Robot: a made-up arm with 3 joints. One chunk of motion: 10 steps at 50 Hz.
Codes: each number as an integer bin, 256 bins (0 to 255) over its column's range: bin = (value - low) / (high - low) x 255, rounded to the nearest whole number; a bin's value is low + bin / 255 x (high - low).
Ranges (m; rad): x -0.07..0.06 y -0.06..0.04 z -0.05..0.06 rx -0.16..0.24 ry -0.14..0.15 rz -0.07..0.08
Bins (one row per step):
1: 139 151 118 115 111 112
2: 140 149 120 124 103 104
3: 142 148 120 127 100 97
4: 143 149 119 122 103 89
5: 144 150 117 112 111 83
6: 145 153 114 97 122 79
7: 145 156 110 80 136 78
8: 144 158 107 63 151 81
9: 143 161 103 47 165 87
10: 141 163 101 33 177 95
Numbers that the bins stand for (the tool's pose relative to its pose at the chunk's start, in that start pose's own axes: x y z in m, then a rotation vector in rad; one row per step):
1: 0.0009 -0.0008 0.0009 0.0204 -0.0138 -0.0041
2: 0.0014 -0.0016 0.0018 0.0345 -0.0229 -0.0088
3: 0.0024 -0.0020 0.0018 0.0392 -0.0263 -0.0129
4: 0.0029 -0.0016 0.0013 0.0314 -0.0229 -0.0176
5: 0.0034 -0.0012 0.0005 0.0157 -0.0138 -0.0212
6: 0.0039 0.0000 -0.0008 -0.0078 -0.0013 -0.0235
7: 0.0039 0.0012 -0.0025 -0.0345 0.0147 -0.0241
8: 0.0034 0.0020 -0.0038 -0.0612 0.0317 -0.0224
9: 0.0029 0.0031 -0.0056 -0.0863 0.0476 -0.0188
10: 0.0019 0.0039 -0.0064 -0.1082 0.0613 -0.0141

